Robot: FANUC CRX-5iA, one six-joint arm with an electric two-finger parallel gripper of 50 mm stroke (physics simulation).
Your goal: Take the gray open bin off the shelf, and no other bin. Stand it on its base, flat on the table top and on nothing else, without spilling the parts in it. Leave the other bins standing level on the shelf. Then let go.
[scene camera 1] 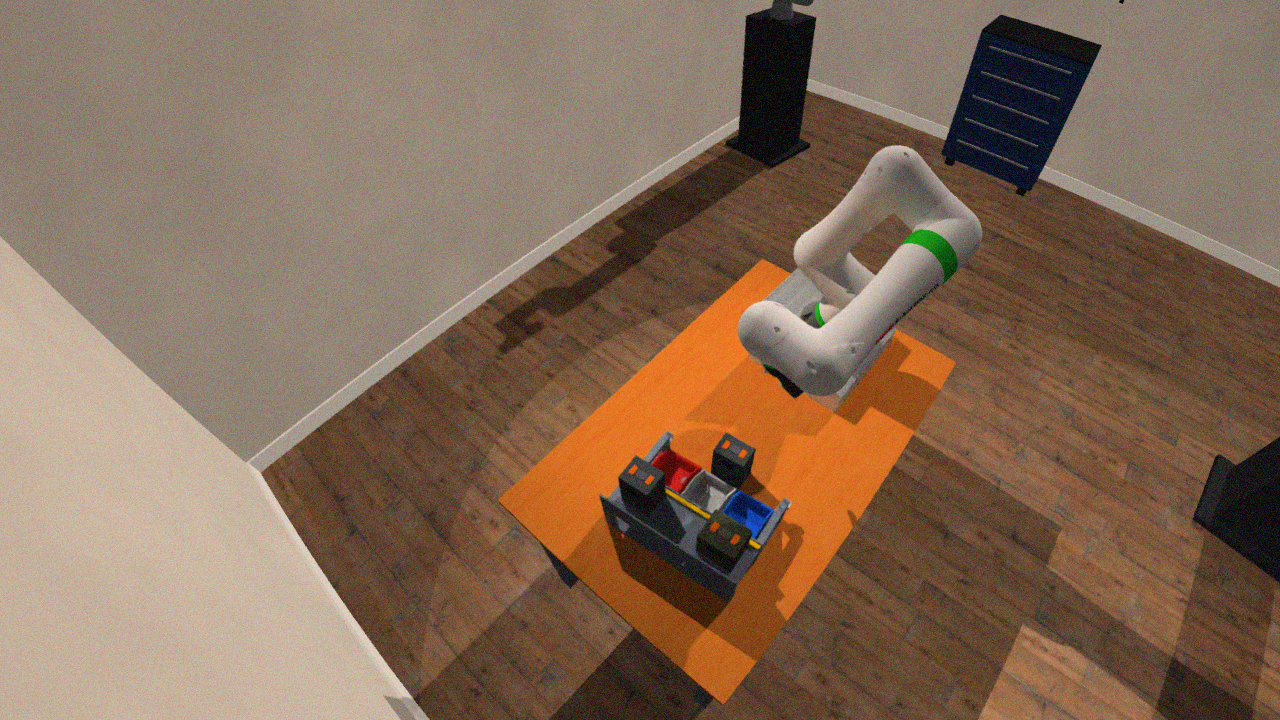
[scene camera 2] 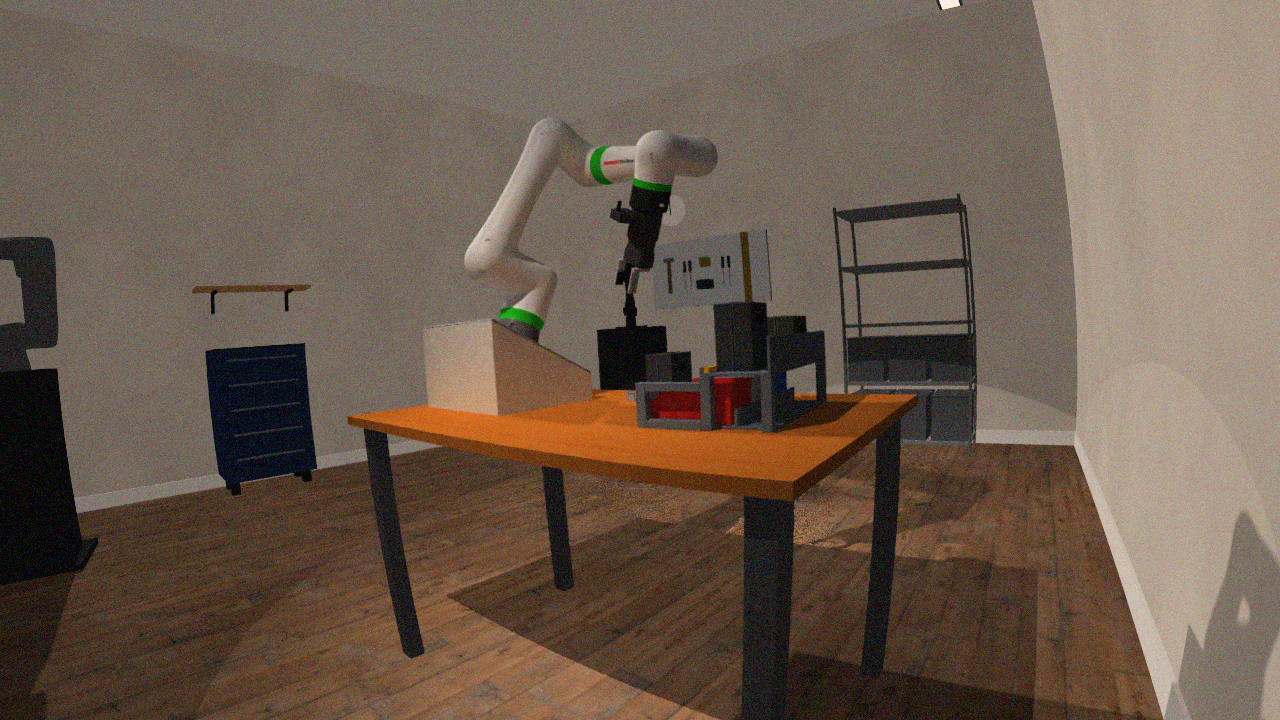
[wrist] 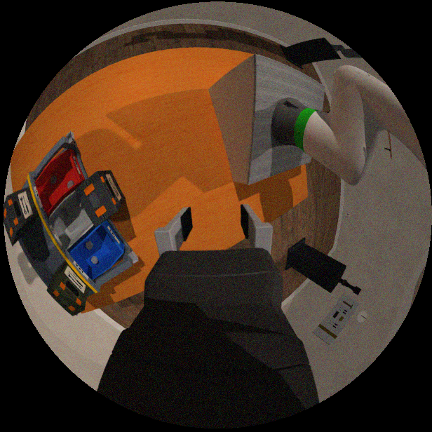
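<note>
The gray open bin stands in the shelf between the red bin and the blue bin. Its contents are hard to make out. A dark box with orange marks stands on the table top in front of the shelf and hides part of the gray bin in the wrist view. My gripper is open and empty, high above the table and well apart from the shelf; the arm hides its fingers in scene camera 1.
Another dark box and an olive box stand on the shelf's upper part, behind a yellow rail. The arm's gray pedestal stands on the table.
</note>
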